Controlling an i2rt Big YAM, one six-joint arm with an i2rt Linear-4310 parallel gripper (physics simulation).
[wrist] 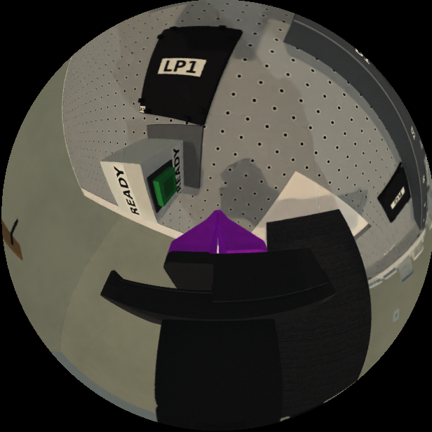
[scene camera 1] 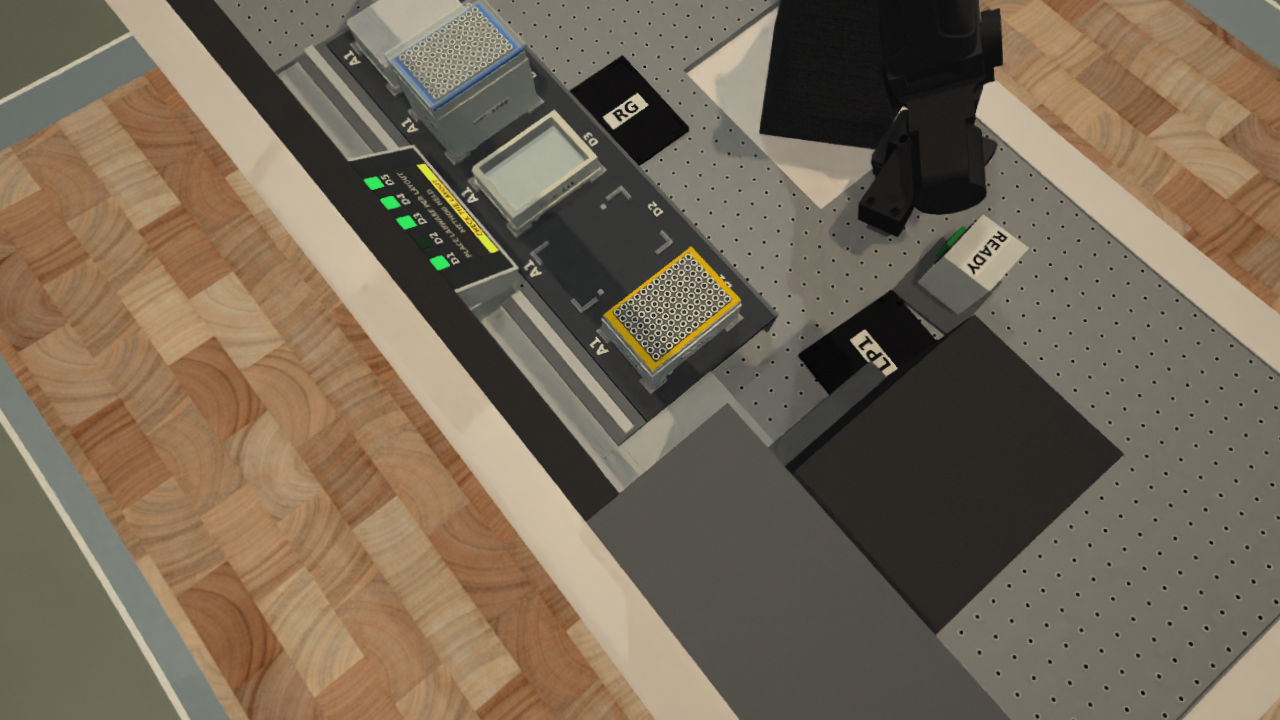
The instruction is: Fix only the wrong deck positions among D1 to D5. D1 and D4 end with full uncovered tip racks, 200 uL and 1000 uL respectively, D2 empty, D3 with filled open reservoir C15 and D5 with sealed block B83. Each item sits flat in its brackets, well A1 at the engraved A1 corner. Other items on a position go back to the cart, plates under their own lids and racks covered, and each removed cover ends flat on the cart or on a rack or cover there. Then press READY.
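Note:
In the wrist view my gripper (wrist: 217,214) is shut, its purple fingertips together and empty. It hangs near the READY box (scene camera 1: 950,284) (wrist: 120,151), whose green button (scene camera 1: 955,240) (wrist: 165,186) faces the open floor beside my fingers, apart from them. On the deck, D1 holds an uncovered yellow-rimmed tip rack (scene camera 1: 673,308). D2 is empty, with brackets showing. D3 holds an open reservoir (scene camera 1: 537,167) with pale contents. D4 holds a tall uncovered blue-rimmed tip rack (scene camera 1: 460,55). It partly hides a pale item (scene camera 1: 380,26) at D5, whose label is not readable.
The LP1 pad (scene camera 1: 827,356) (wrist: 215,45) lies by the READY box. The RG pad (scene camera 1: 662,134) lies beside the deck. A dark box (scene camera 1: 966,465) and a grey surface (scene camera 1: 760,555) stand near D1. The status panel (scene camera 1: 483,268) shows several green lights; D2's is dark.

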